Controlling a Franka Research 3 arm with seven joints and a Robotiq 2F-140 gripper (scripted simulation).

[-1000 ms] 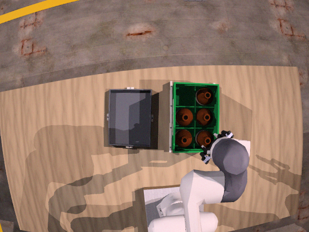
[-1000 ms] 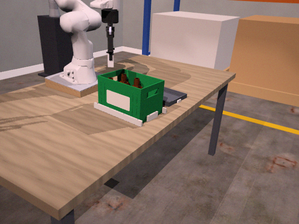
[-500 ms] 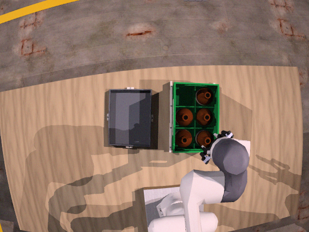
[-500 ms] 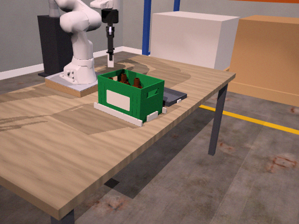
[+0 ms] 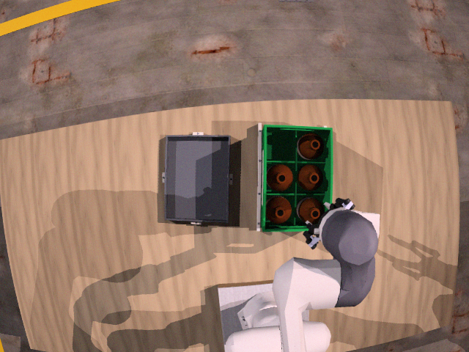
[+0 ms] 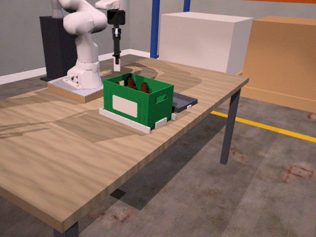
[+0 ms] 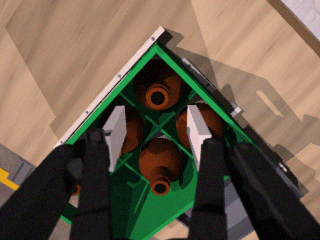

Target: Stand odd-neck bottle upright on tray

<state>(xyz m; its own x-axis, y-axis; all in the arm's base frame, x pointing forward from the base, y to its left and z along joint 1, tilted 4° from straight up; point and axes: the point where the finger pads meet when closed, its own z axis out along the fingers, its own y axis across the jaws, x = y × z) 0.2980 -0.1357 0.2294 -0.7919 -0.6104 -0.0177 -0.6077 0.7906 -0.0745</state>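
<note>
Right now the green crate is 17 cm below my hand, 10 cm ahead of it and 4 cm to the left of it. The rest, counted from my hand: dark grey tray 31 cm to the left, 25 cm below, 12 cm ahead; brown bottle 18 cm ahead, 17 cm below, 2 cm to the right.
</note>
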